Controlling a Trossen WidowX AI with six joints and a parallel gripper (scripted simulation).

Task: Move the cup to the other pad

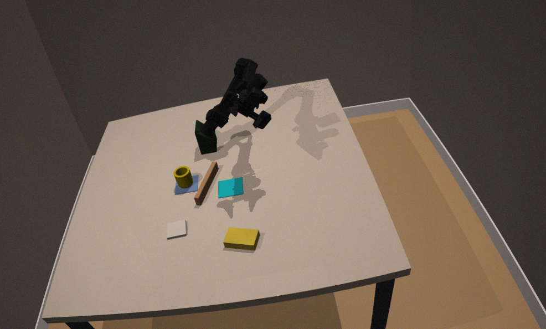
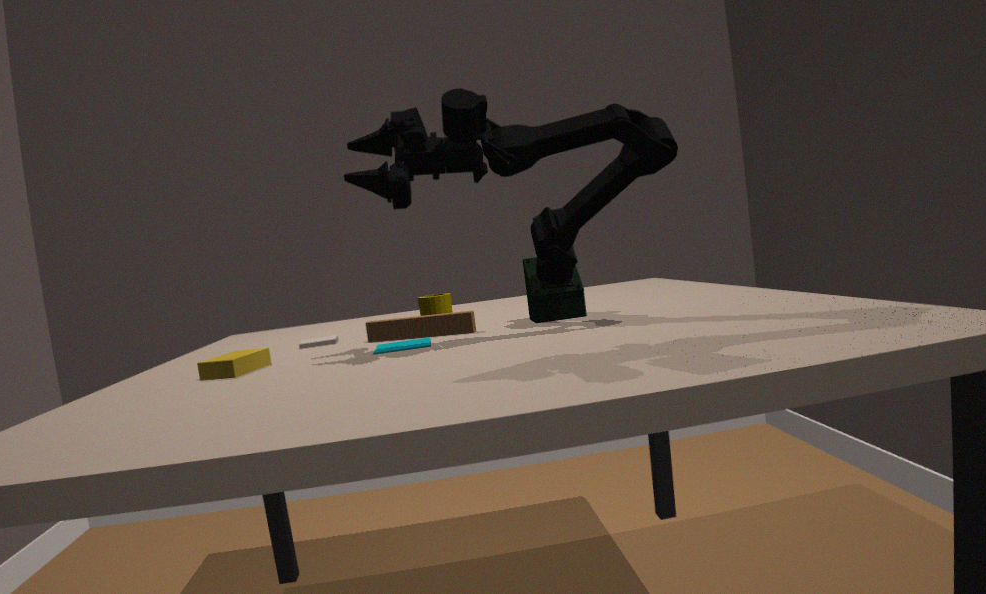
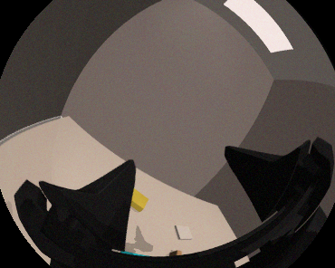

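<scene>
Right now the yellow cup is 11 cm behind my gripper tip, 32 cm to the right of it and 29 cm below it. The rest, counted from my gripper tip: yellow block: 25 cm ahead, 8 cm to the right, 31 cm below; cyan pad: 4 cm behind, 12 cm to the right, 33 cm below; wooden bar: 7 cm behind, 22 cm to the right, 31 cm below.
</scene>
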